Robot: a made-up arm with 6 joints.
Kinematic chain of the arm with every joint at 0, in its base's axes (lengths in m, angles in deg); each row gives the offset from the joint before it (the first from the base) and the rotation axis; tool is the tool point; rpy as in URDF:
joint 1: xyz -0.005 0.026 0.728 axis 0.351 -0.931 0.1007
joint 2: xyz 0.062 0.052 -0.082 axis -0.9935 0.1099 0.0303
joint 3: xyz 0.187 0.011 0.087 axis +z
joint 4: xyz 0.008 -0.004 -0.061 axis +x
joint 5: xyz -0.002 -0.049 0 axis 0.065 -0.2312 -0.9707
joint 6: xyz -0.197 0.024 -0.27 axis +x
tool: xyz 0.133 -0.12 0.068 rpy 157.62 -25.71 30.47
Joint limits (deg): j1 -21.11..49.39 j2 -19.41..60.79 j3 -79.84..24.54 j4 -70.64..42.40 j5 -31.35..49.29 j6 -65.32..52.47
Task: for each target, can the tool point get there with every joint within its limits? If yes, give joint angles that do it. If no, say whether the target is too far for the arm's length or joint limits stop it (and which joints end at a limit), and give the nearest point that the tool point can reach.
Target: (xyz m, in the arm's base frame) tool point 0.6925 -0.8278 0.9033
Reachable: no: too far | nearest point 0.3734 -0.2514 0.8185 | short by 0.664 m
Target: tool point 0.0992 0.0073 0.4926
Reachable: yes | joints -9.41 33.70 -66.01 10.16 -11.81 -29.58
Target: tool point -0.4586 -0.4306 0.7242
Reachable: no: joint limits stop it (at a limit: joint 1, joint 2, joint 5, joint 6) | nearest point -0.0846 -0.1595 0.6519 | short by 0.468 m
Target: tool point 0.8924 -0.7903 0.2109
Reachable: no: too far | nearest point 0.3454 -0.2492 0.5046 | short by 0.824 m
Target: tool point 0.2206 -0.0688 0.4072
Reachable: yes | joints 9.36 18.57 -2.44 10.28 9.53 42.33
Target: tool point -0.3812 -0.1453 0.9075
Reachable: no: joint limits stop it (at a limit: joint 1, joint 4, joint 5, joint 6) | nearest point -0.1148 -0.0444 0.8766 | short by 0.286 m
